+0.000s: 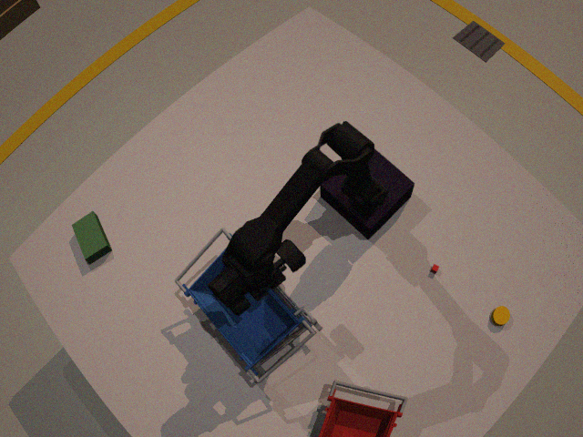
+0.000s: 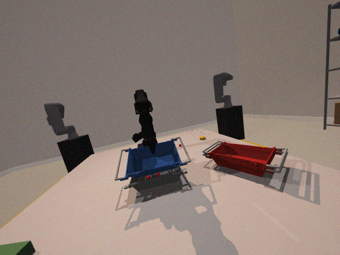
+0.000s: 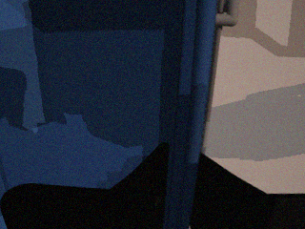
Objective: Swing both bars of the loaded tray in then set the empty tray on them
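Now: the blue tray 7 cm ahead of my gripper tip and 1 cm above it. The rest, counted from my gripper tip: yellow disc (44 cm to the left, 39 cm behind, 11 cm below); then green block (46 cm to the right, 27 cm ahead, 10 cm below).
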